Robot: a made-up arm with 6 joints.
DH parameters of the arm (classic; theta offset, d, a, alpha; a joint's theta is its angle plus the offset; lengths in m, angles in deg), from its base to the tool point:
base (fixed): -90 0.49 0.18 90
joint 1: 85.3 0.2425 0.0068 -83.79
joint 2: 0 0.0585 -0.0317 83.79
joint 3: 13 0.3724 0.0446 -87.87
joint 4: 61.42 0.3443 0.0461 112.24
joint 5: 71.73 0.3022 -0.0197 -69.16
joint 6: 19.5 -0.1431 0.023 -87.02
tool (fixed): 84.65 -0.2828 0 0
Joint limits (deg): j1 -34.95..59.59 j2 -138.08..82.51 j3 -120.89..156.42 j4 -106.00..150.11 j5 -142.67..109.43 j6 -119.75..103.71
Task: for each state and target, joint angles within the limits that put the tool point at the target. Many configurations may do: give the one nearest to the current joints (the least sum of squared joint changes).
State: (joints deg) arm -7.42 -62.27 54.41 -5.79 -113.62 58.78
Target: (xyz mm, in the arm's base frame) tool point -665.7 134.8 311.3
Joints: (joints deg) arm -9.53 -51.85 51.10 -13.77 -117.74 39.13
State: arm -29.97 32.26 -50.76 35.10 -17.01 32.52
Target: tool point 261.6 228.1 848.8
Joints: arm 4.88 81.34 -29.16 10.22 18.72 38.48
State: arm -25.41 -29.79 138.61 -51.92 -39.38 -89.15
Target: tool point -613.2 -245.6 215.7
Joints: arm -4.42 -43.21 124.63 -75.61 -56.92 -119.75
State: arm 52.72 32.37 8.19 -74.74 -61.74 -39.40
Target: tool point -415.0 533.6 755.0
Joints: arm 59.59 60.73 19.30 -50.56 -46.68 -22.10
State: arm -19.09 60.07 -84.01 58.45 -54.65 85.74
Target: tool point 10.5 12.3 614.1
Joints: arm -6.87 76.82 -78.70 61.21 -36.71 83.71
